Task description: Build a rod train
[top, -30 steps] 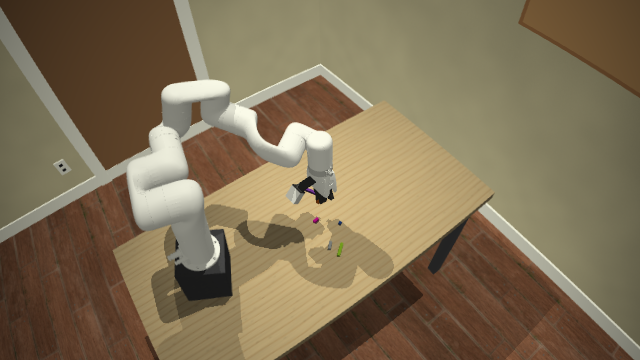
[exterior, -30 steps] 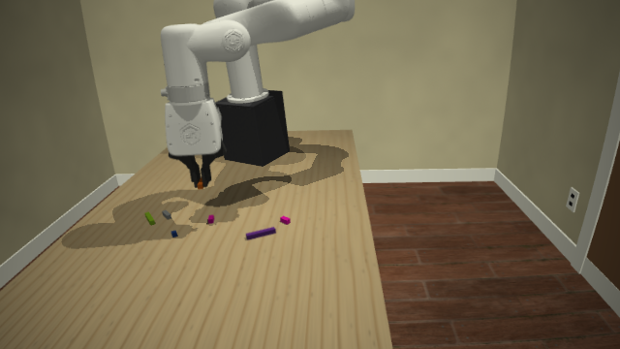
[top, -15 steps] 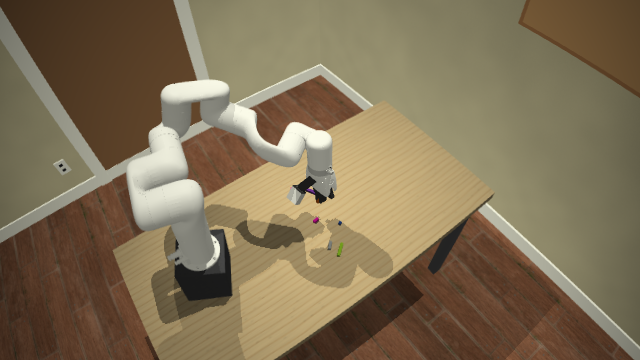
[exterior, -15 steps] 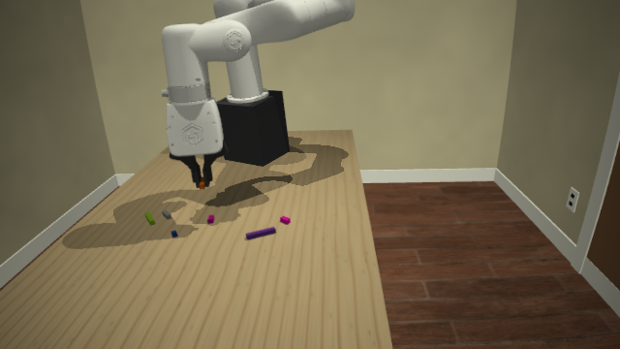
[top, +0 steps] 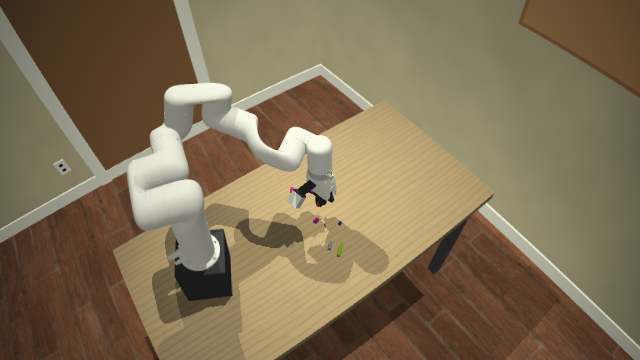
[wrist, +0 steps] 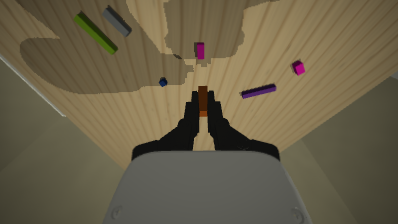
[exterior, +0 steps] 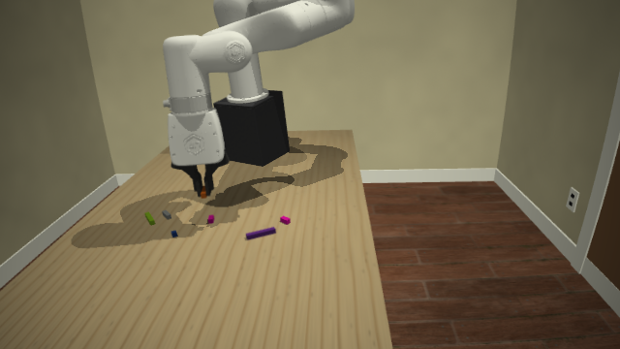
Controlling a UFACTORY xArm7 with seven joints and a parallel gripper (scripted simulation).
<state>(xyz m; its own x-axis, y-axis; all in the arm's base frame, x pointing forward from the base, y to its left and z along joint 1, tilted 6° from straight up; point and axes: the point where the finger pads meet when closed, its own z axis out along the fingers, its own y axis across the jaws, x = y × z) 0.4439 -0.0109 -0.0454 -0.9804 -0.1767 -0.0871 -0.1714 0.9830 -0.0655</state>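
The small blue rod is 30 mm ahead of my hand, 70 mm to the right of it and 100 mm below it. The rest, counted from my hand: grey rod (50 mm behind, 120 mm to the right, 100 mm below); orange rod (20 mm below); purple rod (30 mm ahead, 110 mm to the left, 100 mm below).
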